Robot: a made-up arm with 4 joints. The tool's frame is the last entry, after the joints. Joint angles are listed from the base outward.
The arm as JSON. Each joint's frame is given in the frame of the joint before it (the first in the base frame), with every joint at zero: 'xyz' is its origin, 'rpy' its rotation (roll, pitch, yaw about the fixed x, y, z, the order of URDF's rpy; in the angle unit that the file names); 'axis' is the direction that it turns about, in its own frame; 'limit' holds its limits. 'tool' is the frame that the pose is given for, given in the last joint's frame.
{
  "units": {
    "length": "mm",
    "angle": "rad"
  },
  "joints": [
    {
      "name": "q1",
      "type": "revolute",
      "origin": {
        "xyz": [
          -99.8,
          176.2,
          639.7
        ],
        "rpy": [
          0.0,
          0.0,
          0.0
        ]
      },
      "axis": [
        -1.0,
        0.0,
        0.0
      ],
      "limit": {
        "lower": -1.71,
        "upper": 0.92
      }
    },
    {
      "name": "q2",
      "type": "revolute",
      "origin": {
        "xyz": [
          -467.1,
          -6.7,
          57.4
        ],
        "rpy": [
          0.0,
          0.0,
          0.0
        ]
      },
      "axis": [
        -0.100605,
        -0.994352,
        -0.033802
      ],
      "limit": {
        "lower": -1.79,
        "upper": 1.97
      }
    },
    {
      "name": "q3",
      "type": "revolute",
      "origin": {
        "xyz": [
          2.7,
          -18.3,
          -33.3
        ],
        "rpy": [
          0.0,
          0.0,
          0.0
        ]
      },
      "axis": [
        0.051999,
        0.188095,
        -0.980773
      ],
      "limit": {
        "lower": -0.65,
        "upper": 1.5
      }
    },
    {
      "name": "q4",
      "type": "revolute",
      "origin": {
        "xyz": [
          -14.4,
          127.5,
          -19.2
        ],
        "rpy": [
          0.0,
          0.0,
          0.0
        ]
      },
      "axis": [
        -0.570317,
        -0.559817,
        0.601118
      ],
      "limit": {
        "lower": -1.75,
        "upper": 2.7
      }
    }
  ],
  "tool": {
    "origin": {
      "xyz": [
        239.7,
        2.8,
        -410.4
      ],
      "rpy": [
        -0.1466,
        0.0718,
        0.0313
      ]
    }
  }
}
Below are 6 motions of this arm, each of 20 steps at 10 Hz.
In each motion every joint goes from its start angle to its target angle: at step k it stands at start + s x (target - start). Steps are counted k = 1, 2, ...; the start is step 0. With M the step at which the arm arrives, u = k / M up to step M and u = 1 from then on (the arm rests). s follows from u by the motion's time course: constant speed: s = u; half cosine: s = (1 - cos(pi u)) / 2; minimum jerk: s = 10 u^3 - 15 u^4 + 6 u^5.
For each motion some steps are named. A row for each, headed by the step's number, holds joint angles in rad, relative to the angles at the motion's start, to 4 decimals.
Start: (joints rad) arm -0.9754 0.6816 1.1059 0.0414
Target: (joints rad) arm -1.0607 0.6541 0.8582 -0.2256
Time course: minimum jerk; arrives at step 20
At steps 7, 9, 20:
7: -0.0201 -0.0065 -0.0583 -0.0628
9: -0.0347 -0.0112 -0.1008 -0.1086
20: -0.0853 -0.0275 -0.2477 -0.2670

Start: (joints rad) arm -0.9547 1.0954 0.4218 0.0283
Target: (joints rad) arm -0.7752 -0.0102 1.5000 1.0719
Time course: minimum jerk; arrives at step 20
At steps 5, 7, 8, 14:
5: 0.0186 -0.1144 0.1116 0.1080
7: 0.0422 -0.2600 0.2536 0.2454
8: 0.0570 -0.3510 0.3423 0.3313
14: 0.1502 -0.9253 0.9024 0.8734

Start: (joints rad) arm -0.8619 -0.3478 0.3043 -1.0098
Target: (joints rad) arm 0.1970 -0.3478 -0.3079 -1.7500
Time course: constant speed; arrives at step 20
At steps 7, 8, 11, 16, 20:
7: 0.3706 0.0000 -0.2143 -0.2591
8: 0.4236 0.0000 -0.2449 -0.2961
11: 0.5824 0.0000 -0.3367 -0.4071
16: 0.8471 0.0000 -0.4898 -0.5922
20: 1.0589 0.0000 -0.6122 -0.7402

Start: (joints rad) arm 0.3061 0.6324 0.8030 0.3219
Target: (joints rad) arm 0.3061 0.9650 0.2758 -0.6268
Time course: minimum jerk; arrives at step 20
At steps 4, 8, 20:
4: 0.0000 0.0193 -0.0305 -0.0549
8: 0.0000 0.1056 -0.1674 -0.3012
20: 0.0000 0.3326 -0.5272 -0.9487

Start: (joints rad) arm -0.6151 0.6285 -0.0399 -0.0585
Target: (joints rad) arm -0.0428 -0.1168 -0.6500 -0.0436
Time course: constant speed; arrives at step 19
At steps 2, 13, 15, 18, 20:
2: 0.0602 -0.0785 -0.0642 0.0016
13: 0.3916 -0.5099 -0.4174 0.0102
15: 0.4518 -0.5884 -0.4817 0.0118
18: 0.5422 -0.7061 -0.5780 0.0141
20: 0.5723 -0.7453 -0.6101 0.0149

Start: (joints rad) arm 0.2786 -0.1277 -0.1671 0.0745
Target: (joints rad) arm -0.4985 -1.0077 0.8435 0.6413
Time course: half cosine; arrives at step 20
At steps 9, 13, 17, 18, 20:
9: -0.3278 -0.3712 0.4263 0.2391
13: -0.5649 -0.6398 0.7347 0.4121
17: -0.7348 -0.8320 0.9555 0.5359
18: -0.7581 -0.8585 0.9859 0.5529
20: -0.7771 -0.8800 1.0106 0.5668

